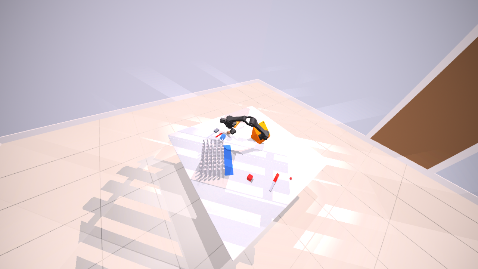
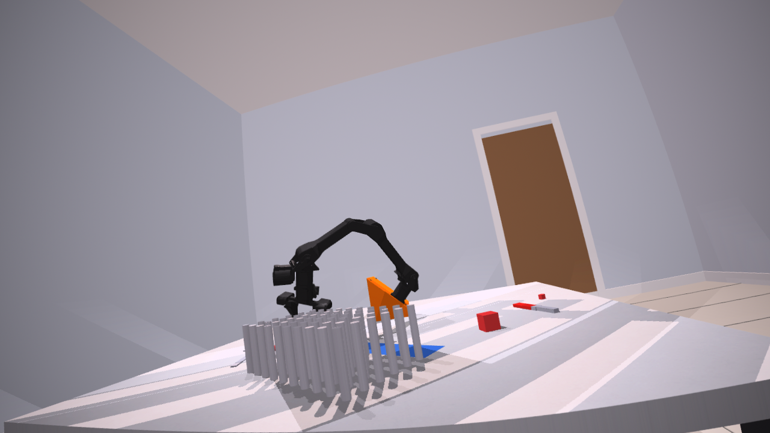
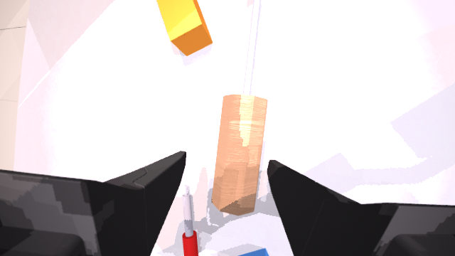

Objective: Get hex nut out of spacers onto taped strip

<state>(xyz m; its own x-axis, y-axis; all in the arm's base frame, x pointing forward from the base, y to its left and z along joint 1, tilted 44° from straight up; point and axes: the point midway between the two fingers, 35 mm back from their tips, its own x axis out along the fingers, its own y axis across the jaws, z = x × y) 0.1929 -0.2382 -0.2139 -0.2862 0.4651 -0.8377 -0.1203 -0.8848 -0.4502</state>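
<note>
Now: the thin red stick 90 mm ahead of my gripper tip, 50 mm to the right of it and 40 mm below it. From my gripper tip the other things lie so: blue block: 130 mm ahead, 20 mm to the left, 30 mm below; blue taped strip: 270 mm ahead, 280 mm to the left, 50 mm below; yellow bar: 210 mm behind, 80 mm to the right, 30 mm below.
</note>
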